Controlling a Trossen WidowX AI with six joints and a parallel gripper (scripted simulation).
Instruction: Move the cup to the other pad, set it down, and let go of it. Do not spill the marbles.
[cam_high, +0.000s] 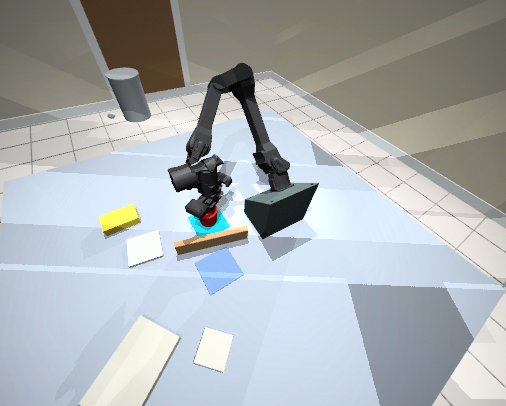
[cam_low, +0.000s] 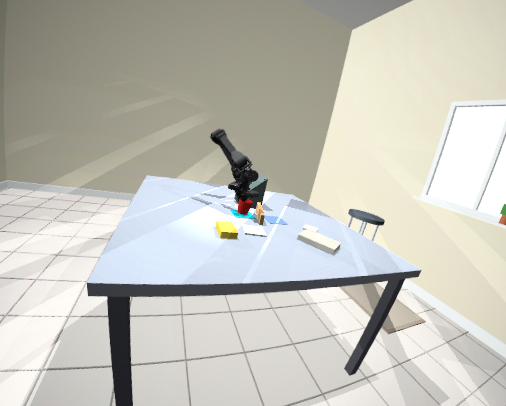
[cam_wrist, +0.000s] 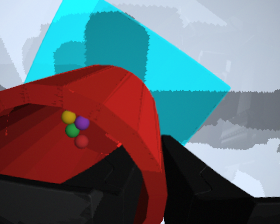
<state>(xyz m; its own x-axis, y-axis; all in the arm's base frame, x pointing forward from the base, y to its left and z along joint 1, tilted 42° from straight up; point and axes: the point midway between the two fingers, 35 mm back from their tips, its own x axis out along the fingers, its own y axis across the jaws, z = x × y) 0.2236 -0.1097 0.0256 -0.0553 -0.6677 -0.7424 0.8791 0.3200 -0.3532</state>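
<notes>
Right now the red cup is 30 mm ahead of my gripper tip and 10 mm to the left of it. Also, from my gripper tip: wooden bar 50 mm ahead, 100 mm to the left, 30 mm below; cyan pad 30 mm ahead, 20 mm to the left, 50 mm below; blue pad 80 mm ahead, 190 mm to the left, 50 mm below.
</notes>
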